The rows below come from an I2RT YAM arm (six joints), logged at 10 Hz.
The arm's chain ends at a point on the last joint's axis. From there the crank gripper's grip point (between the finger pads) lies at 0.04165 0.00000 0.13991 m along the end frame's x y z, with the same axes.
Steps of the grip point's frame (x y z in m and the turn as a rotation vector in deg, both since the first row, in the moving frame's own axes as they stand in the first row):
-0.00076 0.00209 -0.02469 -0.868 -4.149 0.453
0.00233 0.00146 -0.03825 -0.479 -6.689 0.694
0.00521 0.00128 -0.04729 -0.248 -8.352 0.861
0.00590 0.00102 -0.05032 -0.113 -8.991 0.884
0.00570 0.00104 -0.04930 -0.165 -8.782 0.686
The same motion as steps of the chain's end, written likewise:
0.00948 -0.00034 -0.02732 -0.868 -4.149 0.453
0.01892 -0.00013 -0.04214 -0.479 -6.689 0.694
0.02598 0.00019 -0.05185 -0.248 -8.352 0.861
0.02828 0.00027 -0.05511 -0.113 -8.991 0.884
0.02755 0.00026 -0.05402 -0.165 -8.782 0.686

